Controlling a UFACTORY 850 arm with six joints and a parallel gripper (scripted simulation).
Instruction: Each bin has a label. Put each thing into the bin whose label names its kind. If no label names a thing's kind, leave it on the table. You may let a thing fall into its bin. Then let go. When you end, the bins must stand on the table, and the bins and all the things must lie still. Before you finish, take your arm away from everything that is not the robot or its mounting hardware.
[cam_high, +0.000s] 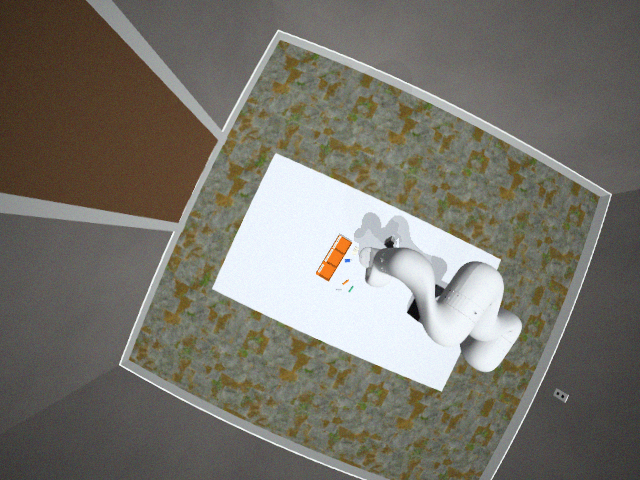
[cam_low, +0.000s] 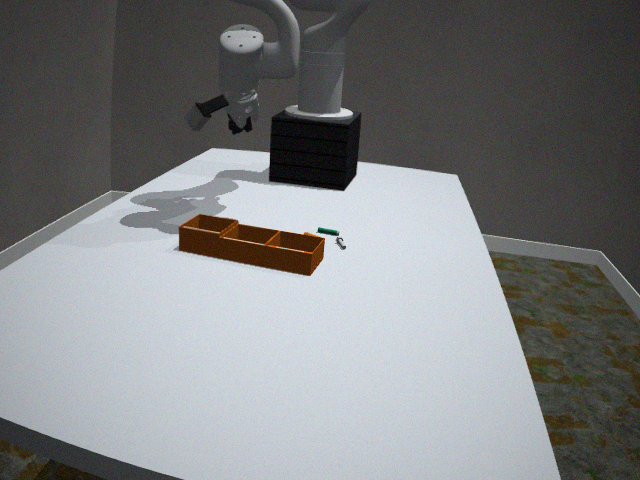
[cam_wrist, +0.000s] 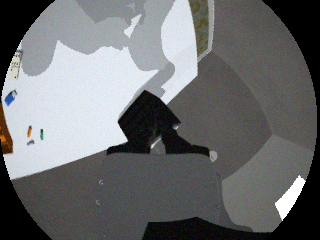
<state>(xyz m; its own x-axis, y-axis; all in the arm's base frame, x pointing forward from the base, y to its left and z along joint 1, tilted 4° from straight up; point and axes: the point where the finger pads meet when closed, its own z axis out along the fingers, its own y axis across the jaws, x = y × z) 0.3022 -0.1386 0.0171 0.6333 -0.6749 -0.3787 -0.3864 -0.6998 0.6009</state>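
Now: the three joined orange bins 31 cm ahead of my hand, 14 cm to the left of it and 16 cm below it. From my hand the other things lie so: pale dotted tile (22 cm ahead, 5 cm to the left, 18 cm below); green cylinder (15 cm ahead, 26 cm to the left, 18 cm below); blue USB stick (23 cm ahead, 12 cm to the left, 18 cm below).
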